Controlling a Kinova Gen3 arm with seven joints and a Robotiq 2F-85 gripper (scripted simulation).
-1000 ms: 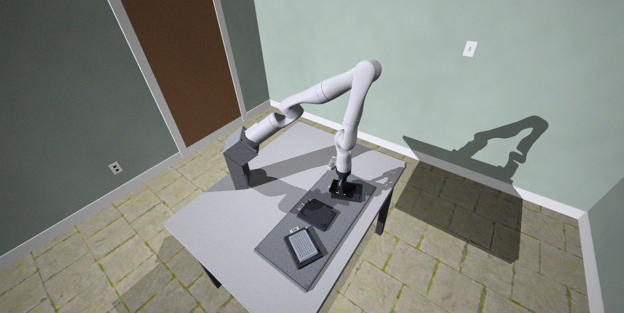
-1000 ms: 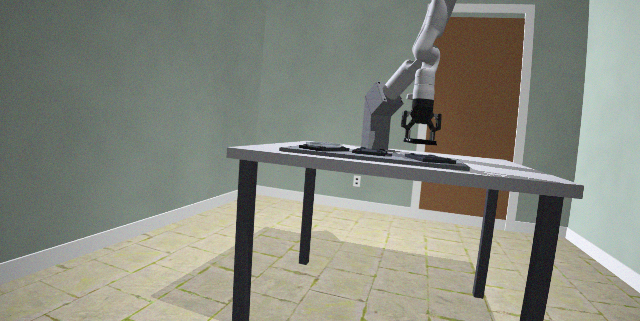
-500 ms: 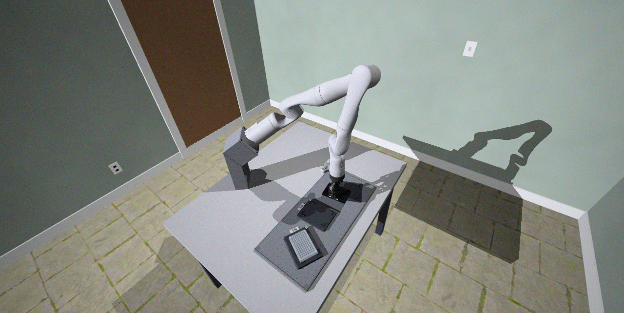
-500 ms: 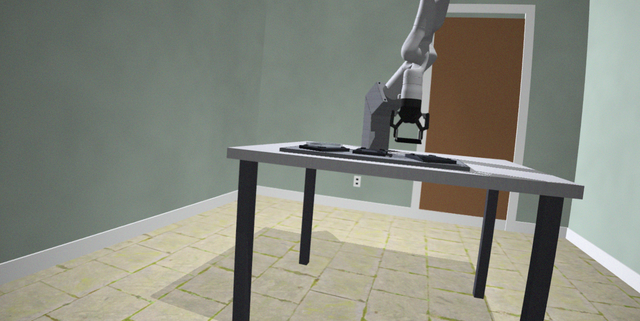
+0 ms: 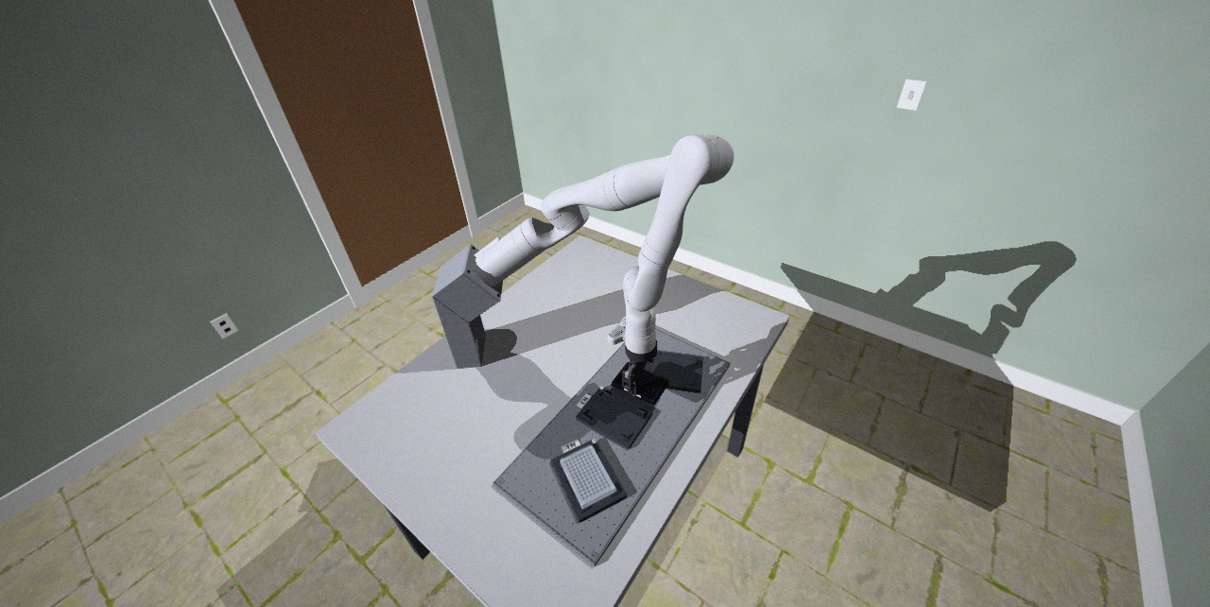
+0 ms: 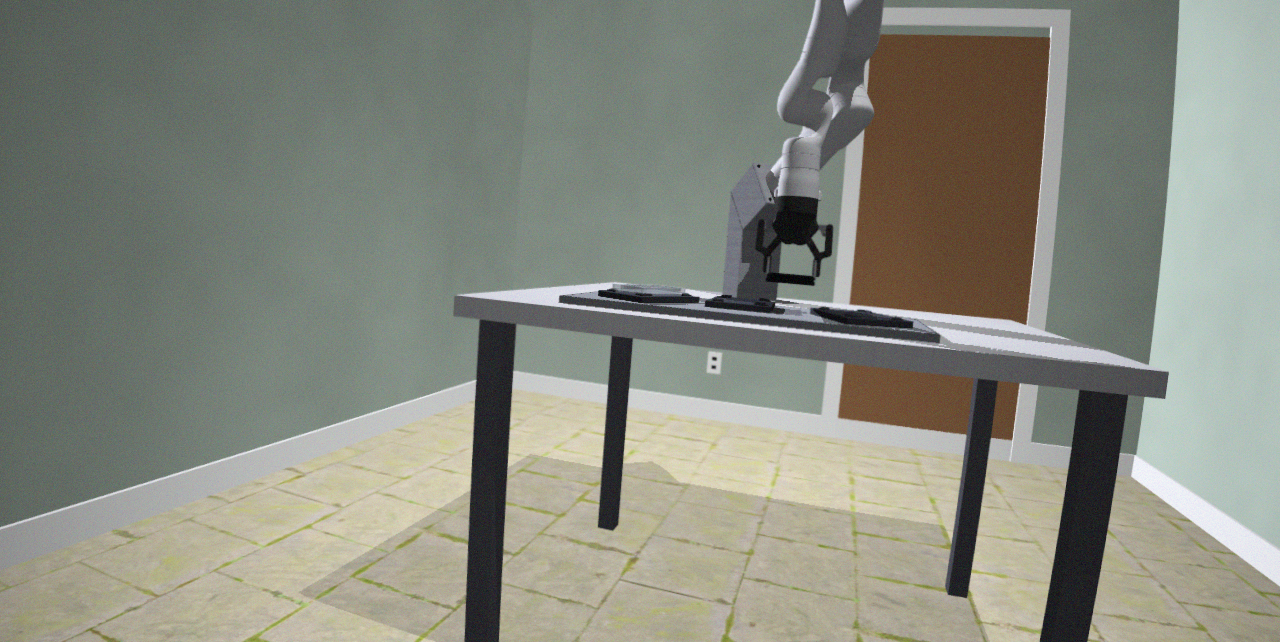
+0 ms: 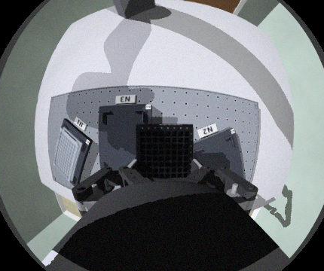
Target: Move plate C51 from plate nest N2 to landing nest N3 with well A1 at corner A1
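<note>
The landing nest N3 is 20 mm ahead of my hand, 90 mm to the right of it and 70 mm below it. Also, from my hand: plate nest N2 (30 mm behind, 130 mm to the left, 70 mm below); then N2 tag (90 mm behind, 60 mm to the left, 70 mm below); then N3 tag (70 mm behind, 140 mm to the right, 70 mm below).
</note>
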